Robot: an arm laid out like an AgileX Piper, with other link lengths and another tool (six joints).
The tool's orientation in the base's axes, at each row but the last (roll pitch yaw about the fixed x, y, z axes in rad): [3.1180, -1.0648, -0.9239]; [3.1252, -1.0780, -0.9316]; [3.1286, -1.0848, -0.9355]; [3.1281, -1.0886, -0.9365]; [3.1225, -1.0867, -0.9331]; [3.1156, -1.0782, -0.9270]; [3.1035, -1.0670, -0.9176]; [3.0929, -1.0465, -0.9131]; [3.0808, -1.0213, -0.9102]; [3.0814, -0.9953, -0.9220]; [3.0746, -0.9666, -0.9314]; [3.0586, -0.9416, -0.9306]
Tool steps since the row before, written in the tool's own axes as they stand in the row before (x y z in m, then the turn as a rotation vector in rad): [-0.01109, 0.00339, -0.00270, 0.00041, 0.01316, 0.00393]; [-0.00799, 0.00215, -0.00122, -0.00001, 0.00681, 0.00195]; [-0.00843, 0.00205, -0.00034, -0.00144, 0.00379, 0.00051]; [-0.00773, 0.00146, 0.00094, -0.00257, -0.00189, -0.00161]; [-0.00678, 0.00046, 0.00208, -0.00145, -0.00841, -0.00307]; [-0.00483, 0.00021, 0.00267, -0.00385, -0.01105, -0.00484]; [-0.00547, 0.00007, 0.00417, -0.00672, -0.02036, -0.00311]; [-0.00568, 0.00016, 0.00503, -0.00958, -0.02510, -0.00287]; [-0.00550, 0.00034, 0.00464, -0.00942, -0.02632, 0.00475]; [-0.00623, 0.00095, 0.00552, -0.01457, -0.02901, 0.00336]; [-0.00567, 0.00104, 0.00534, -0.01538, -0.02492, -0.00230]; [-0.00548, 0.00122, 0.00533, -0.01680, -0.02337, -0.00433]
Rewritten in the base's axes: [-0.00736, 0.00422, -0.00835, -0.00854, -0.01067, -0.00140]; [-0.00462, 0.00265, -0.00645, -0.00453, -0.00538, -0.00088]; [-0.00418, 0.00222, -0.00728, -0.00321, -0.00204, -0.00149]; [-0.00283, 0.00136, -0.00728, 0.00000, 0.00322, -0.00154]; [-0.00119, 0.00077, -0.00696, 0.00487, 0.00765, 0.00007]; [-0.00019, -0.00022, -0.00552, 0.00544, 0.01137, -0.00124]; [0.00043, -0.00094, -0.00680, 0.01304, 0.01663, -0.00476]; [0.00060, -0.00143, -0.00743, 0.01615, 0.02033, -0.00747]; [0.00016, -0.00122, -0.00710, 0.02082, 0.01556, -0.01134]; [-0.00030, -0.00172, -0.00819, 0.02071, 0.02028, -0.01500]; [-0.00046, -0.00172, -0.00765, 0.01455, 0.02235, -0.01230]; [-0.00074, -0.00178, -0.00750, 0.01191, 0.02360, -0.01218]
